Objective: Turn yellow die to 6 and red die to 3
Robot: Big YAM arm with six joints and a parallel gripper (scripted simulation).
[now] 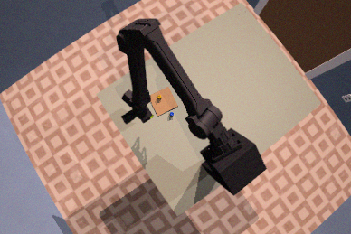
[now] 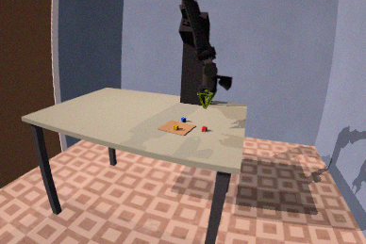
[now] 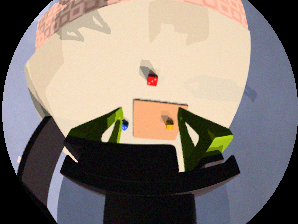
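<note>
Right now the red die is 120 mm below my hand. The rest, counted from my hand: yellow die: 90 mm ahead, 100 mm to the right, 120 mm below; then blue die: 30 mm behind, 150 mm to the right, 120 mm below; then orange mat: 60 mm ahead, 120 mm to the right, 130 mm below.
</note>
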